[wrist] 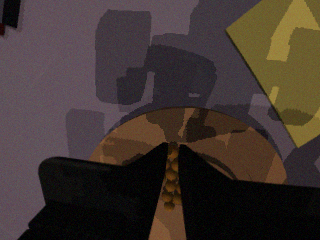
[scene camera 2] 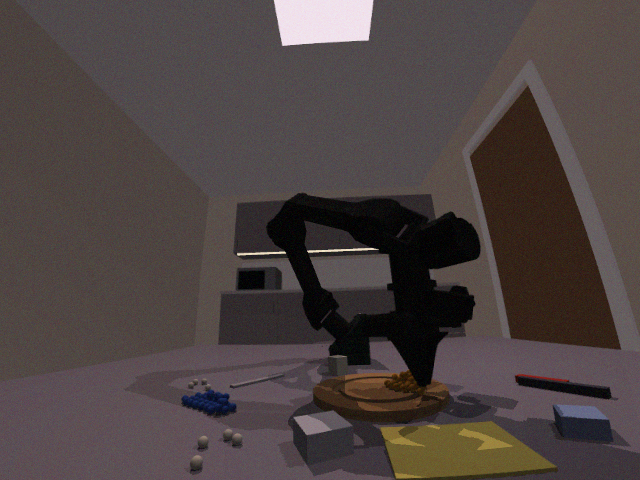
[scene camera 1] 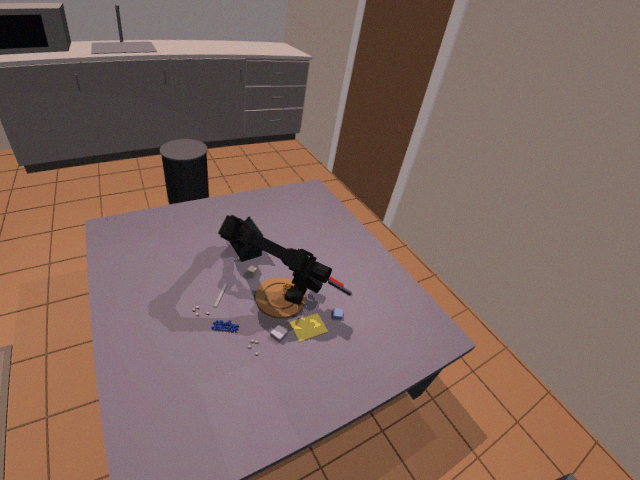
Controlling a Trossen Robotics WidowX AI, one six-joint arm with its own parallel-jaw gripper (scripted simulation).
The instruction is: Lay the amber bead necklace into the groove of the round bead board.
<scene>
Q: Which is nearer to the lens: the red-and-black tool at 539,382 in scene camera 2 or the blue block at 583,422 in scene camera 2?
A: The blue block.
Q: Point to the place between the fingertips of my gripper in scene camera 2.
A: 424,385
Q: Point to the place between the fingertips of my gripper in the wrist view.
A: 173,149
</scene>
